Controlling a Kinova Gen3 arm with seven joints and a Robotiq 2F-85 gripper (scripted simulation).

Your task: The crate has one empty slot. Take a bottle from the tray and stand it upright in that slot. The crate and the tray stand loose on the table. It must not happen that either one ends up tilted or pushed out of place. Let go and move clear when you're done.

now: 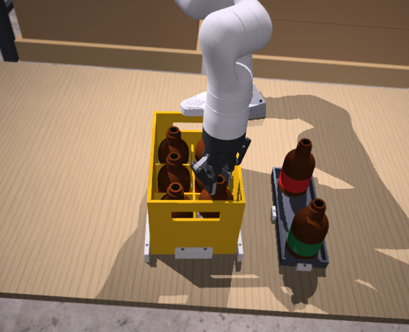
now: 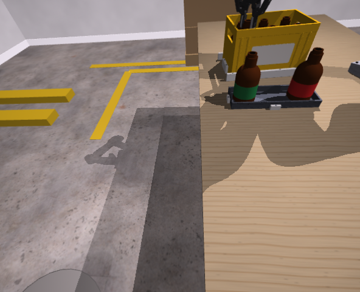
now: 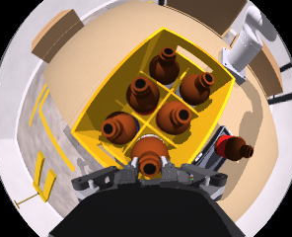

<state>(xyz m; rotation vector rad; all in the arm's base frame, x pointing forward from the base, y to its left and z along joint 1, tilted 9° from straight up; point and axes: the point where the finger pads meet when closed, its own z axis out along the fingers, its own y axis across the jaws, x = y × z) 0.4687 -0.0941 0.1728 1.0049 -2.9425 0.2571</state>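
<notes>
Now: the yellow crate 9 cm behind my hand, 4 cm to the right of it and 10 cm below it. Round my hand: red-labelled bottle (13 cm behind, 22 cm to the left, 10 cm below); green-banded bottle (4 cm ahead, 20 cm to the left, 10 cm below); tray (5 cm behind, 21 cm to the left, 17 cm below).
</notes>
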